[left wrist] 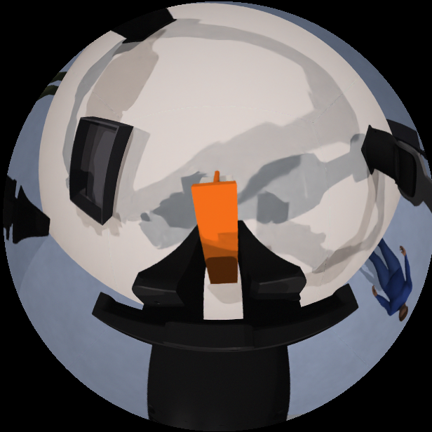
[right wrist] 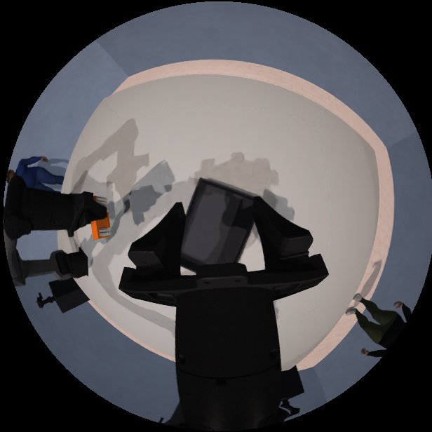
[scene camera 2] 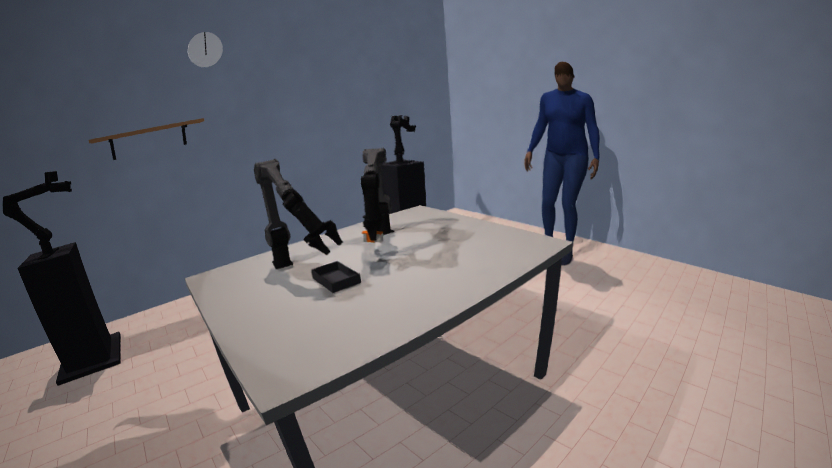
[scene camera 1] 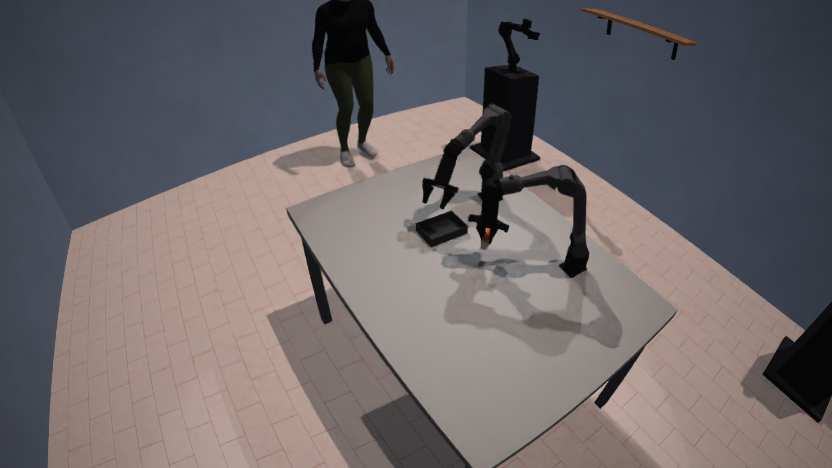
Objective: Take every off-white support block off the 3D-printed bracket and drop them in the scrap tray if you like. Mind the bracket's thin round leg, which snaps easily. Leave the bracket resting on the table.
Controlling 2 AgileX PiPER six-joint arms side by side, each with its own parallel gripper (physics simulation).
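Note:
The orange bracket [scene camera 1: 487, 234] [scene camera 2: 367, 235] [left wrist: 215, 207] [right wrist: 97, 231] is between the fingers of my left gripper [scene camera 1: 485, 241] [left wrist: 220, 231], which is shut on it and holds it above the table. Its thin round leg [left wrist: 217, 176] points away from the gripper. Off-white support pieces [right wrist: 104, 232] show at the bracket's underside in the right wrist view; their number is unclear. My right gripper [scene camera 1: 434, 203] [scene camera 2: 333, 247] [right wrist: 218, 206] is open and empty, above the black scrap tray [scene camera 1: 431, 241] [scene camera 2: 325, 281] [left wrist: 116, 175]. I make out no block in the tray.
The grey table [scene camera 1: 372, 279] [scene camera 2: 302, 343] bears the tray and both arm bases. The tray lies beside the held bracket, with a gap between them. A person [scene camera 1: 349, 58] and another person in blue [scene camera 2: 564, 128] stand beyond the table. Black pedestals [scene camera 1: 509, 110] [scene camera 2: 66, 308] carry other arms.

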